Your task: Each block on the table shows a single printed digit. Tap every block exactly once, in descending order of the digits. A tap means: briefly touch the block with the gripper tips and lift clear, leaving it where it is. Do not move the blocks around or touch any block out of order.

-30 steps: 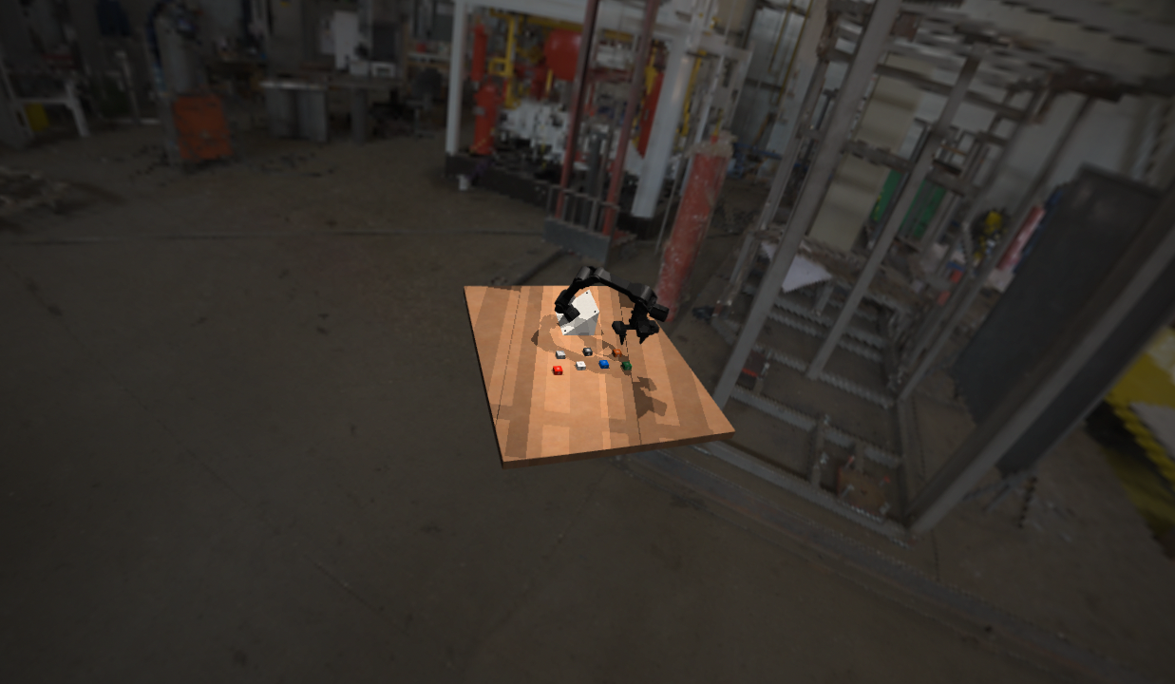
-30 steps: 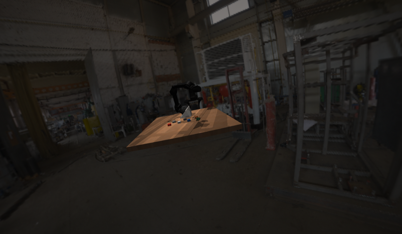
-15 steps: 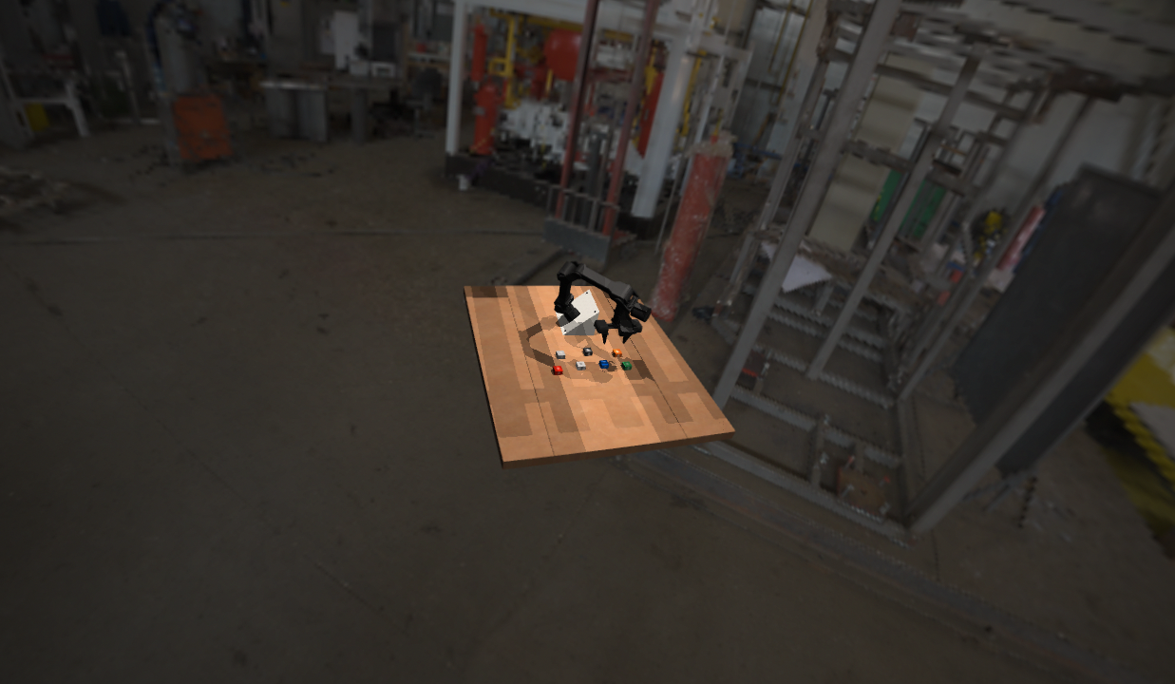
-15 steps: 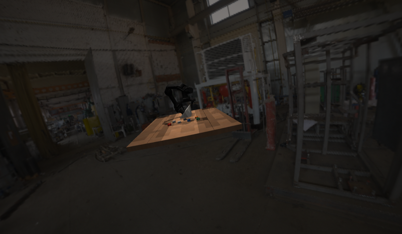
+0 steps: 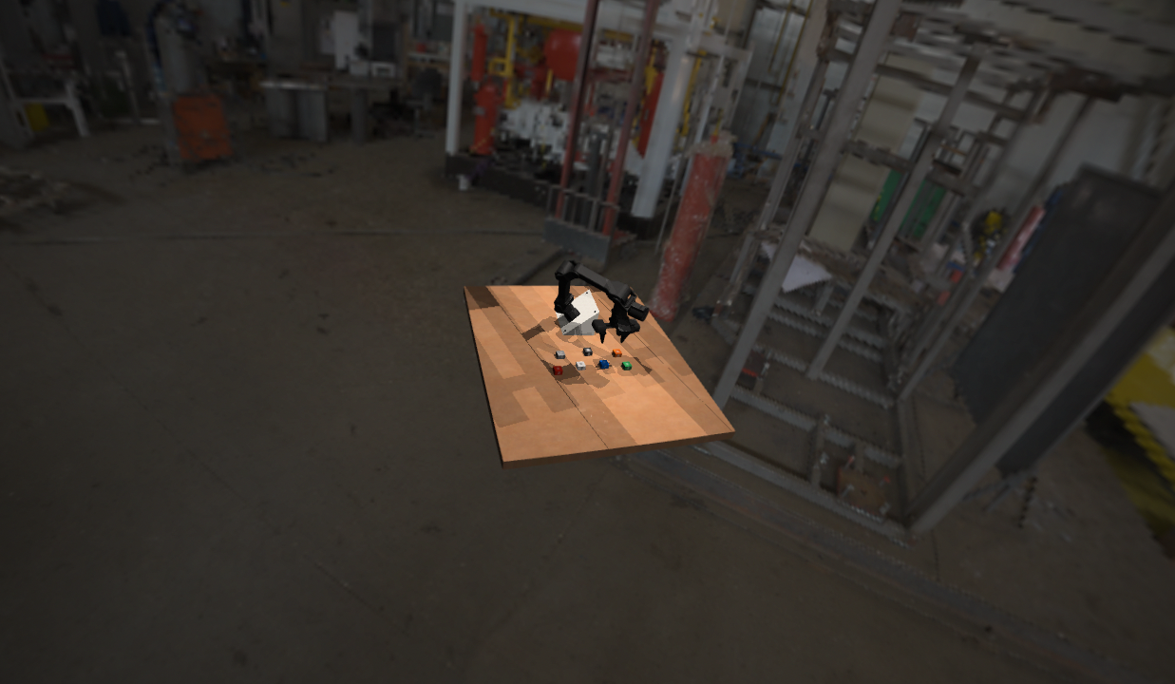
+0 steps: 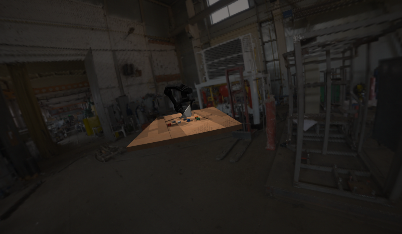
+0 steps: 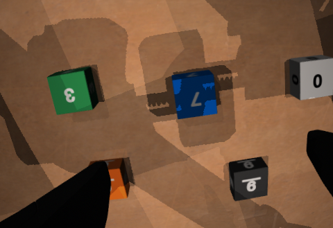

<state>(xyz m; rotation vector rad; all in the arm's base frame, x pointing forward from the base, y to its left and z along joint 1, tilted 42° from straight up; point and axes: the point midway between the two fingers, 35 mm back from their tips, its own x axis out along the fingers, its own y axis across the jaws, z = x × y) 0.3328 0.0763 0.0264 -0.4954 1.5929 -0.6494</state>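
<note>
My gripper tip is 110 mm above the black block, 100 mm past it and 40 mm to the left of it. The rest, counted from my gripper tip: green block (110 mm below, 90 mm to the left, 20 mm ahead); then blue block (110 mm below, 10 mm to the right, 10 mm behind); then white block (110 mm to the right, 110 mm below, 10 mm behind).
</note>
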